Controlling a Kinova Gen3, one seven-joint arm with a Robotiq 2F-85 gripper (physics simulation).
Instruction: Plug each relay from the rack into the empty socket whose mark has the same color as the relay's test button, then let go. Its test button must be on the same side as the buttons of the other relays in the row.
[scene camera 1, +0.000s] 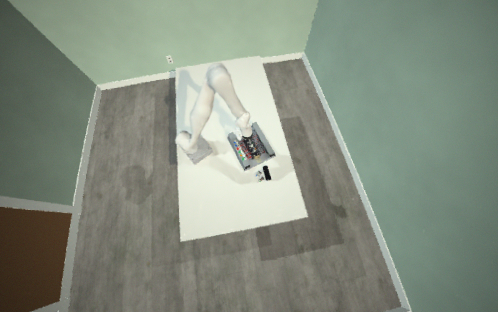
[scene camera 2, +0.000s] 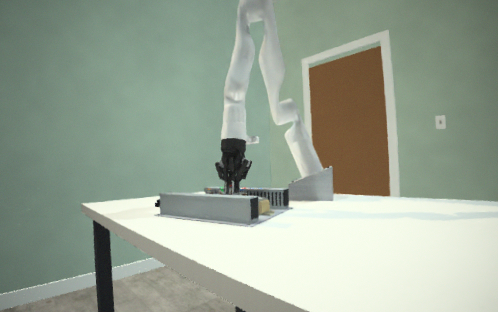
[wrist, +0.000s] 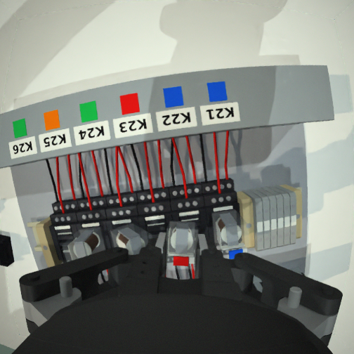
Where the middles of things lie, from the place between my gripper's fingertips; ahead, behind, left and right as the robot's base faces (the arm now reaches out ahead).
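There's the socket panel (wrist: 273, 155), and my gripper is 50 mm above it and 20 mm to the left of it.
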